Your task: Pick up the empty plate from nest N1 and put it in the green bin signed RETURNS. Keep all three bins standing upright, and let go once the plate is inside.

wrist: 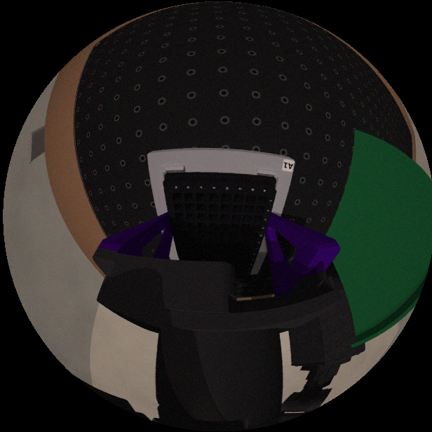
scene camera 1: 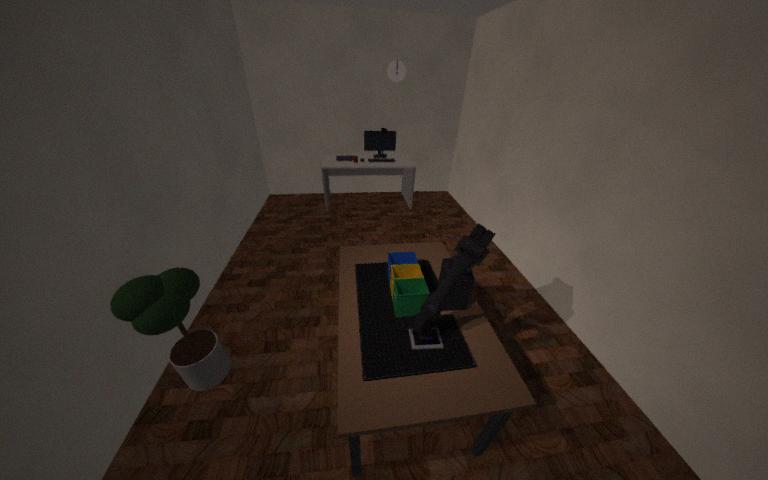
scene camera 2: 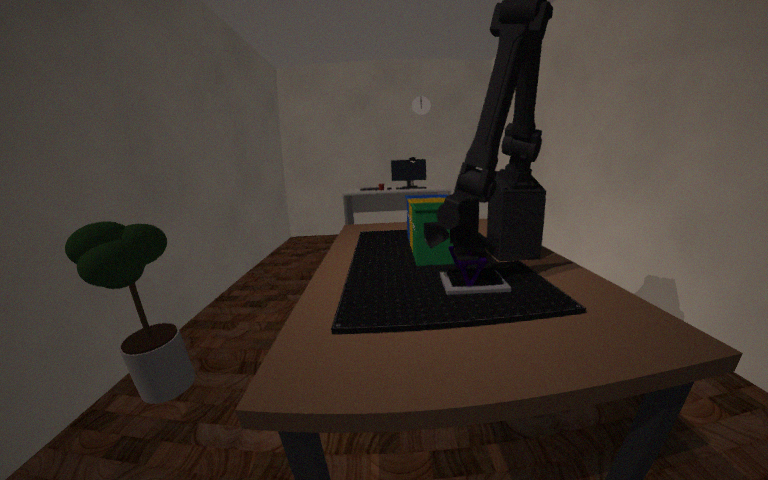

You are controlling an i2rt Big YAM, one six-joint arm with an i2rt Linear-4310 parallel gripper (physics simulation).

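Seen in the pictures: gripper, fingertip midpoint: (scene camera 1: 421, 337) (scene camera 2: 465, 279); arm's base, origin of the base link: (scene camera 2: 515, 180).
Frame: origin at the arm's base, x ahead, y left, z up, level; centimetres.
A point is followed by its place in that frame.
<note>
The dark empty plate (wrist: 220, 202) (scene camera 2: 491, 277) @[x 18.0, y 28.2, z -22.4 cm] has a grid of wells and sits low inside the pale frame of the nest (wrist: 215, 161) (scene camera 2: 478, 289) @[x 22.3, y 31.4, z -23.9 cm] (scene camera 1: 427, 346) @[x 22.2, y 30.7, z -23.8 cm]. The nest carries a small tag that reads A1 upside down in the wrist view. My gripper (wrist: 218, 216) (scene camera 2: 468, 274) @[x 24.1, y 25.4, z -23.7 cm] (scene camera 1: 425, 337) @[x 24.1, y 25.4, z -23.7 cm] is shut on the plate, with one purple finger against each side edge. The green bin (scene camera 1: 410, 301) @[x 28.2, y 9.9, z -12.7 cm] (scene camera 2: 433, 249) @[x 30.3, y 10.0, z -19.9 cm] (wrist: 385, 230) stands upright behind the nest in the scene views and at the right in the wrist view. Its sign is not readable.
The yellow bin (scene camera 1: 407, 271) @[x 25.4, y -15.0, z -12.3 cm] and blue bin (scene camera 1: 402, 258) @[x 26.5, y -28.0, z -11.8 cm] stand upright in a row behind the green one, on the black perforated mat (scene camera 1: 379, 353) @[x 46.8, y 32.0, z -24.9 cm] (scene camera 2: 390, 305) @[x 43.7, y 35.2, z -25.0 cm]. The arm's base block (scene camera 2: 516, 223) @[x 2.0, y 6.4, z -13.4 cm] stands to the right of the bins. The brown table (scene camera 2: 464, 362) @[x 31.3, y 54.2, z -26.3 cm] carries all this.
</note>
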